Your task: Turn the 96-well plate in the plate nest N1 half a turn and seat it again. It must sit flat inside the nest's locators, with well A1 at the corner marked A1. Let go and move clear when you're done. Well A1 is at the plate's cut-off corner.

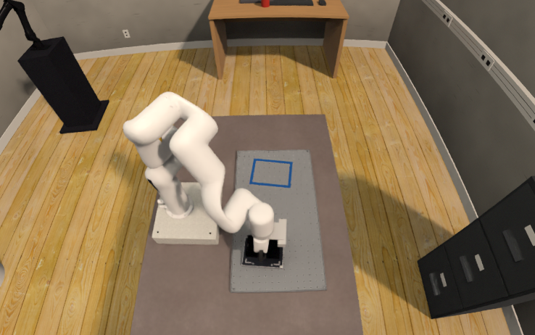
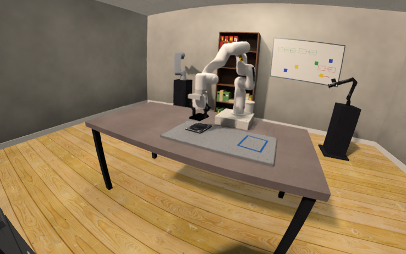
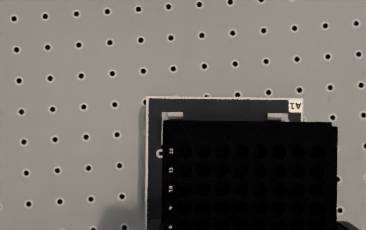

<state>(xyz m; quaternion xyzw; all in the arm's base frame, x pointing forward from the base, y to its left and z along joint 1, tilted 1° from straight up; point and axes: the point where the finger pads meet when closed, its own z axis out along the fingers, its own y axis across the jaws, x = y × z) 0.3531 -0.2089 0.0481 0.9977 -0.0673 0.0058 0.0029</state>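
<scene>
Now: hand 90 mm above the plate nest N1. Round my hand: black 96-well plate: 10 mm below.
</scene>
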